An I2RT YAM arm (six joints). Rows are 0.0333 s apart.
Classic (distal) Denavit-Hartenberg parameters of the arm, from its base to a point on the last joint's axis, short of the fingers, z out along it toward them. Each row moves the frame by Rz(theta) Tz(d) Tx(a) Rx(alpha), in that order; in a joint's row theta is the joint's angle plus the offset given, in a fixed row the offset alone. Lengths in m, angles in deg.
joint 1: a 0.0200, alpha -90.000, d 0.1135, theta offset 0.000
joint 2: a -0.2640, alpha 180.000, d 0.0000, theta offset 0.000
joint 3: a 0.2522, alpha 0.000, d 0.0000, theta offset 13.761
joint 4: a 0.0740, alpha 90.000, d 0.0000, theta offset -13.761
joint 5: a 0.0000, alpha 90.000, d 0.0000, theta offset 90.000
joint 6: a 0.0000, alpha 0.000, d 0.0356, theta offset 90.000
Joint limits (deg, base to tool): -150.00..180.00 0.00..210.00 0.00..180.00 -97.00..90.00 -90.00..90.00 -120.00..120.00
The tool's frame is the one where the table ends.
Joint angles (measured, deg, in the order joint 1, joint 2, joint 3, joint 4, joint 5, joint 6), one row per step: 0.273 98.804 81.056 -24.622 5.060 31.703; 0.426 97.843 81.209 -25.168 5.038 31.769; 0.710 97.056 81.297 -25.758 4.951 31.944; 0.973 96.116 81.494 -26.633 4.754 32.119; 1.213 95.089 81.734 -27.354 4.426 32.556; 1.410 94.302 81.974 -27.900 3.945 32.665; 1.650 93.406 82.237 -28.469 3.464 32.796; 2.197 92.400 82.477 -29.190 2.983 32.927; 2.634 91.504 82.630 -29.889 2.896 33.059; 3.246 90.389 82.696 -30.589 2.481 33.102; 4.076 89.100 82.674 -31.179 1.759 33.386; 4.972 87.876 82.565 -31.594 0.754 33.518
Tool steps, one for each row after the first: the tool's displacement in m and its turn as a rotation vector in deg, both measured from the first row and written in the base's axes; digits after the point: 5 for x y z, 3 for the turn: -0.00336 0.00104 0.00634 0.067 -0.573 0.125; -0.00643 0.00298 0.01106 0.259 -0.872 0.358; -0.01028 0.00481 0.01693 0.525 -1.145 0.652; -0.01429 0.00654 0.02375 1.079 -1.718 0.851; -0.01739 0.00806 0.02925 1.489 -2.196 1.342; -0.02099 0.00983 0.03548 1.917 -2.781 1.866; -0.02539 0.01351 0.04195 2.353 -3.293 2.700; -0.02954 0.01618 0.04722 2.529 -3.638 3.124; -0.03478 0.02003 0.05319 2.861 -4.094 4.034; -0.04089 0.02526 0.05971 3.593 -4.732 5.249; -0.04683 0.03090 0.06548 4.397 -5.361 6.853
